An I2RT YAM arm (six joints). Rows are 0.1 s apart.
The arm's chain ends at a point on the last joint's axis. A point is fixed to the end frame.
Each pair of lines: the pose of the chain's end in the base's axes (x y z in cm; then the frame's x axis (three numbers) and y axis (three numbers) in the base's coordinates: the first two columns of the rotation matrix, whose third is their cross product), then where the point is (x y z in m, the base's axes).
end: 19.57 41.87 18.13 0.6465 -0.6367 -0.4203 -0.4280 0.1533 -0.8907
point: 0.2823 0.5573 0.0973
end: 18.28 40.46 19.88 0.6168 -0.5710 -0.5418 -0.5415 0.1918 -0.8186
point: 0.2521 0.5531 0.1157
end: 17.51 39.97 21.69 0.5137 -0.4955 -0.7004 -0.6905 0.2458 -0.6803
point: 0.2245 0.5577 0.1371
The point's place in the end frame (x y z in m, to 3 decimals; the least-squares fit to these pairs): 0.003 0.059 0.174
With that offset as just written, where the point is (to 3 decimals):
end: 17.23 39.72 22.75 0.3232 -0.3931 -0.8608 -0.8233 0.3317 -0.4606
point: 0.206 0.565 0.160
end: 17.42 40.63 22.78 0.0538 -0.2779 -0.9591 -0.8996 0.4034 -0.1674
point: 0.197 0.581 0.175
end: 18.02 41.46 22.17 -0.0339 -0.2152 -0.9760 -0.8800 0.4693 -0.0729
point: 0.211 0.591 0.179
